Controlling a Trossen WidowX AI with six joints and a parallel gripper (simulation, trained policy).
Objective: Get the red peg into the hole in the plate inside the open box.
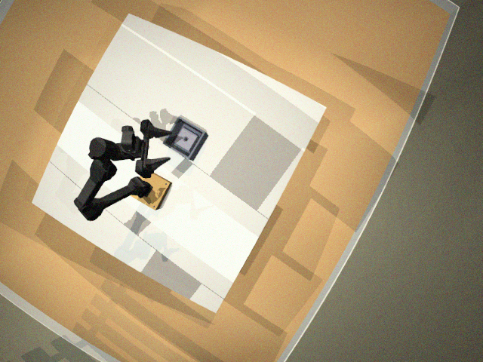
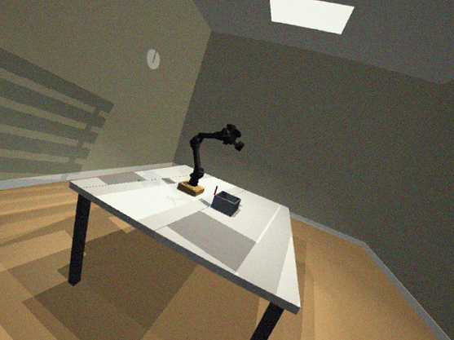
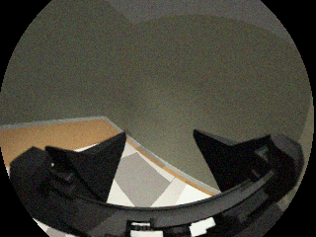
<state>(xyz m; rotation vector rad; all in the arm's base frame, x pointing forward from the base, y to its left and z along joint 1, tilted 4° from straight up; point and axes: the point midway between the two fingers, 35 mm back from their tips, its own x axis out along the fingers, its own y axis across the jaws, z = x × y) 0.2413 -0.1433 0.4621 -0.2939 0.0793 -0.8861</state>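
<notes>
Right now my gripper tip is 140 mm past the red peg, 290 mm to the right of it and 460 mm above it. From my gripper tip the other things lie so: dark box (40 mm ahead, 120 mm to the left, 470 mm below); then plate (40 mm ahead, 120 mm to the left, 450 mm below).
</notes>
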